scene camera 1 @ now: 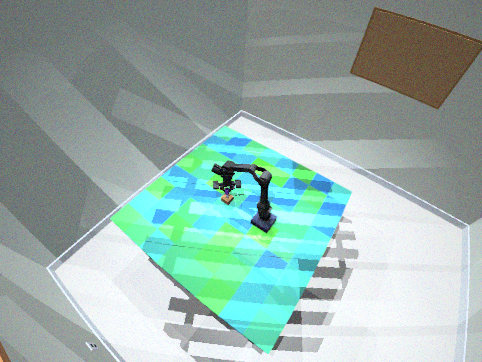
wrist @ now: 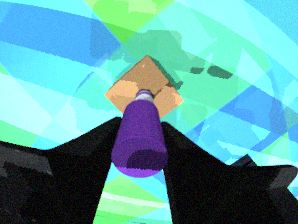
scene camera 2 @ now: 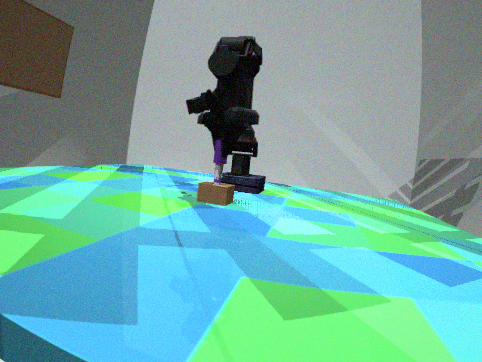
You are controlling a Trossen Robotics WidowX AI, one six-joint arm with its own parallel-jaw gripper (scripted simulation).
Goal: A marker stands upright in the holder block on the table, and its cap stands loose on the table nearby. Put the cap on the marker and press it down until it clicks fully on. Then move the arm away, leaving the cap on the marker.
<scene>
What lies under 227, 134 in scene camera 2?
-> The gripper.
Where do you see a purple cap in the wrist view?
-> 139, 151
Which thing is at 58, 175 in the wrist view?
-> The gripper.
</scene>
